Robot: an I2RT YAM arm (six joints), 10 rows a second.
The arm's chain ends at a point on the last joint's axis. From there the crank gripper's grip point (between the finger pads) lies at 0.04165 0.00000 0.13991 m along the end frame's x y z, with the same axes.
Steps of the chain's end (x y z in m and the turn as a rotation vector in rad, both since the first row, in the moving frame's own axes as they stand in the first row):
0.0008, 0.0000, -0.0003, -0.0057, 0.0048, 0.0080
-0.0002, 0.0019, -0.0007, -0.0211, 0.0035, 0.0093
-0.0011, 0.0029, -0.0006, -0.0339, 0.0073, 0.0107
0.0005, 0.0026, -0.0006, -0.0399, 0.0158, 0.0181
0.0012, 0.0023, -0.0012, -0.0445, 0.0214, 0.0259
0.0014, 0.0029, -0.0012, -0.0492, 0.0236, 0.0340
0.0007, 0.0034, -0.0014, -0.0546, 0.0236, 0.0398
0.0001, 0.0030, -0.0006, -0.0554, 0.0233, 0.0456
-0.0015, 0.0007, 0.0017, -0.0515, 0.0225, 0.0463
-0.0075, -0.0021, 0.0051, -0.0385, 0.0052, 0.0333
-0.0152, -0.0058, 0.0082, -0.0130, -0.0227, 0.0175
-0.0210, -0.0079, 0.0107, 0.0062, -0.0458, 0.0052
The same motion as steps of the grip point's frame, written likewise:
0.0015, 0.0011, -0.0005, -0.0057, 0.0048, 0.0080
0.0003, 0.0052, -0.0009, -0.0211, 0.0035, 0.0093
-0.0001, 0.0081, -0.0010, -0.0339, 0.0073, 0.0107
0.0026, 0.0089, -0.0014, -0.0399, 0.0158, 0.0181
0.0041, 0.0096, -0.0023, -0.0445, 0.0214, 0.0259
0.0045, 0.0112, -0.0024, -0.0492, 0.0236, 0.0340
0.0038, 0.0127, -0.0027, -0.0546, 0.0236, 0.0398
0.0031, 0.0127, -0.0019, -0.0554, 0.0233, 0.0456
0.0014, 0.0099, 0.0005, -0.0515, 0.0225, 0.0463
-0.0069, 0.0047, 0.0048, -0.0385, 0.0052, 0.0333
-0.0184, -0.0033, 0.0091, -0.0130, -0.0227, 0.0175
-0.0274, -0.0086, 0.0125, 0.0062, -0.0458, 0.0052

